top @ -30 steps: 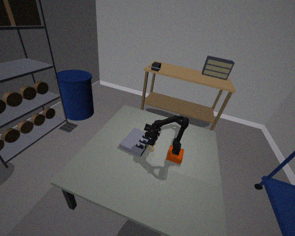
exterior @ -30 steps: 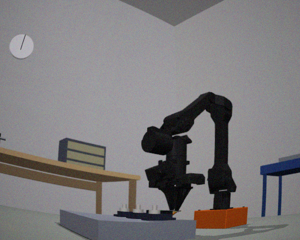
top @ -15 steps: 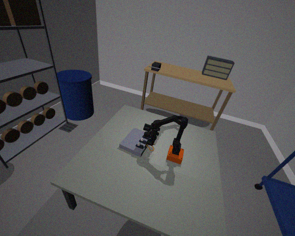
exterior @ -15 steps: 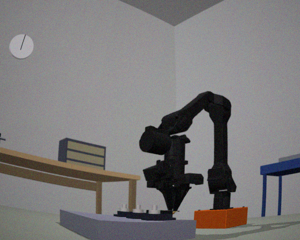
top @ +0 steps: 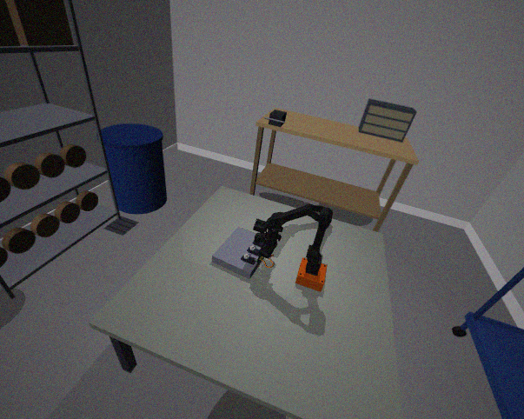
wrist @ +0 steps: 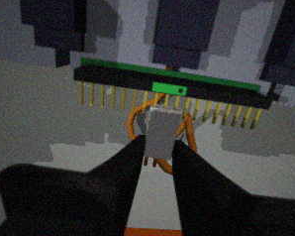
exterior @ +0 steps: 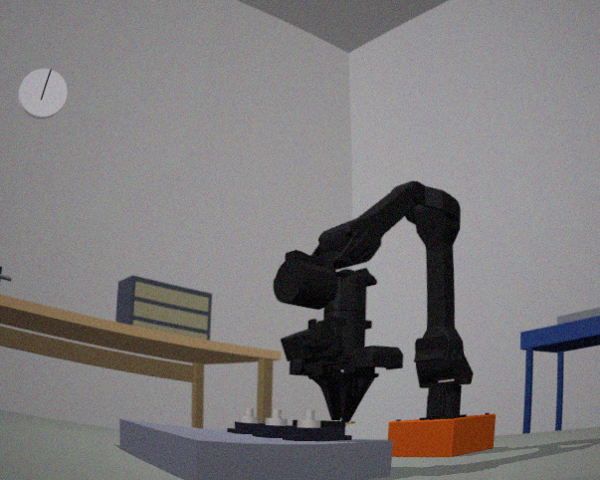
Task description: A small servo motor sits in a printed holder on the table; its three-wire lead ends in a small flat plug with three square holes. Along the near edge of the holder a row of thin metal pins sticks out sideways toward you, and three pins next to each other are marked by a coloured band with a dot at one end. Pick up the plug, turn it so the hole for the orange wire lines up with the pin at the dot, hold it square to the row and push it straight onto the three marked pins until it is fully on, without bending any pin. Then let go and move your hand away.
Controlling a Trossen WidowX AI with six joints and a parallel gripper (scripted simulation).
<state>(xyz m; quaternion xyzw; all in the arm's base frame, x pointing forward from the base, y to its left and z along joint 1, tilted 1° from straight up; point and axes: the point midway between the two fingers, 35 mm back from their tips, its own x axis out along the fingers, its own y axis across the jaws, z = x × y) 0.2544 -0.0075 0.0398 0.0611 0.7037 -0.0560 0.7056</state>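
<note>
My gripper tip is 40 mm short of the green band and 10 mm to the left of it.
</note>
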